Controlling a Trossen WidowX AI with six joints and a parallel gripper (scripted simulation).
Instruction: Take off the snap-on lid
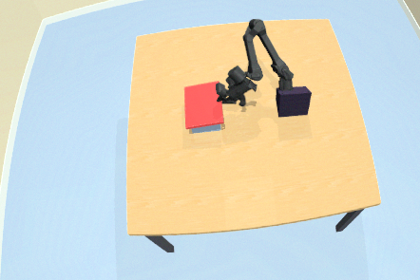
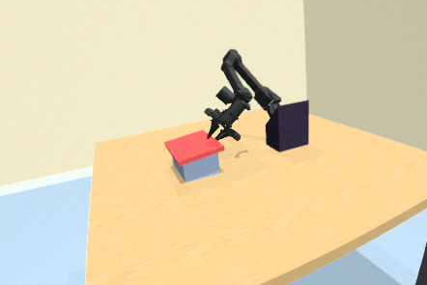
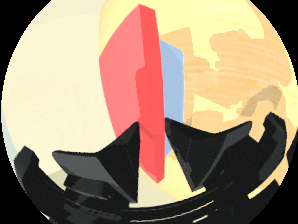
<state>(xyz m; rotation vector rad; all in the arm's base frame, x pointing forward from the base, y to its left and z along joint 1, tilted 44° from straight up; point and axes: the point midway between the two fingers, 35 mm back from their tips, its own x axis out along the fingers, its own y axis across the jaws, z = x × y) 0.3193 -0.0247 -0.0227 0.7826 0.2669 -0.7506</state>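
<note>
The lid is 8 cm ahead of my gripper tip. Round my gripper tip: blue storage box: 8 cm ahead, 6 cm below.
</note>
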